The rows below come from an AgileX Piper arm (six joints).
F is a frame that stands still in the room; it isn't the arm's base.
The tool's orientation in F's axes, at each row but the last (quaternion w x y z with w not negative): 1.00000 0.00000 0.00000 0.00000; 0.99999 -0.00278 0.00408 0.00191; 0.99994 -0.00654 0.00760 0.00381; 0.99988 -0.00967 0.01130 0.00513; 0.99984 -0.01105 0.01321 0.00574; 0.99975 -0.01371 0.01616 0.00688; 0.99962 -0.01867 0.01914 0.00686; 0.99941 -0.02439 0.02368 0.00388; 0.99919 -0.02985 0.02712 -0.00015; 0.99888 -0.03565 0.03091 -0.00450; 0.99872 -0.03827 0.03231 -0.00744; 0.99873 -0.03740 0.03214 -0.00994
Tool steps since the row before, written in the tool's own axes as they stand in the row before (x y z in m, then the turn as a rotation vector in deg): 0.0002 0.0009 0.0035 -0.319 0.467 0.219; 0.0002 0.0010 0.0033 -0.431 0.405 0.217; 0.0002 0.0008 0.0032 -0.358 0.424 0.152; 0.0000 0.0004 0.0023 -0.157 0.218 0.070; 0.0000 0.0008 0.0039 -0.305 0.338 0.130; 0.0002 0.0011 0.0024 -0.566 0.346 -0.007; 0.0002 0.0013 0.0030 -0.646 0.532 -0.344; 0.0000 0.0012 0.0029 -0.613 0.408 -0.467; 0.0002 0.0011 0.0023 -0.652 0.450 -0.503; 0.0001 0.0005 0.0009 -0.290 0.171 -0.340; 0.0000 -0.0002 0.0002 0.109 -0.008 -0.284; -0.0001 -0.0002 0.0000 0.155 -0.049 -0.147
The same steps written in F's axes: 0.0002 0.0009 0.0035 -0.319 0.467 0.219; 0.0002 0.0010 0.0033 -0.431 0.405 0.218; 0.0002 0.0008 0.0032 -0.359 0.423 0.152; 0.0000 0.0004 0.0023 -0.158 0.218 0.069; 0.0001 0.0009 0.0039 -0.305 0.337 0.131; 0.0003 0.0012 0.0024 -0.571 0.338 0.002; 0.0003 0.0014 0.0029 -0.666 0.510 -0.338; 0.0001 0.0013 0.0028 -0.638 0.381 -0.457; 0.0003 0.0012 0.0022 -0.679 0.420 -0.493; 0.0002 0.0006 0.0009 -0.309 0.150 -0.333; 0.0000 -0.0002 0.0002 0.090 -0.031 -0.289; -0.0001 -0.0002 0.0000 0.144 -0.063 -0.152
